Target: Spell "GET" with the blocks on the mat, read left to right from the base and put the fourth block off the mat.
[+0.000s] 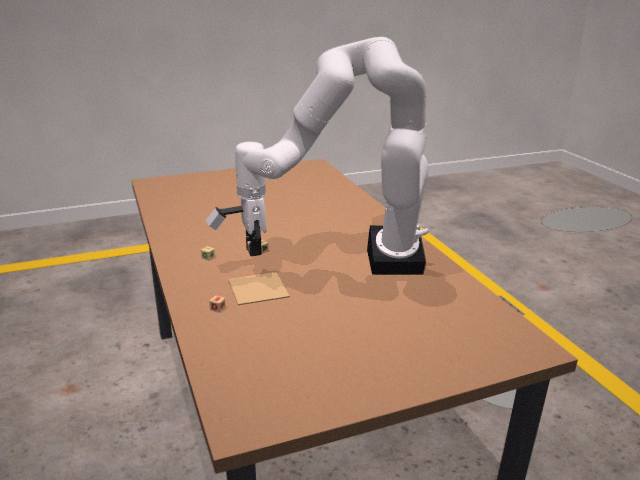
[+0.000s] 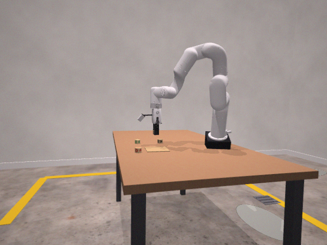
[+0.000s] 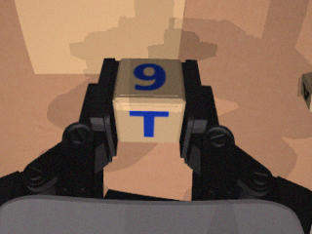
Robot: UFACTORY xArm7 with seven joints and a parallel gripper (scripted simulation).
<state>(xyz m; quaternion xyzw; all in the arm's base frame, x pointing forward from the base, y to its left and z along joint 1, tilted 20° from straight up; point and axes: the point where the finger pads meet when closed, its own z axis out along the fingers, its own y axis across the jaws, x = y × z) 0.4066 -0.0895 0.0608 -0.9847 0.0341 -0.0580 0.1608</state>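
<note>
Right now the tan mat is 5 cm to the left of my hand and 11 cm below it. From my hand the other things lie so: green-lettered block (9 cm ahead, 19 cm to the right, 9 cm below); then black-lettered block (7 cm behind, 17 cm to the right, 9 cm below); then red-lettered block (13 cm ahead, 11 cm to the left, 9 cm below).
</note>
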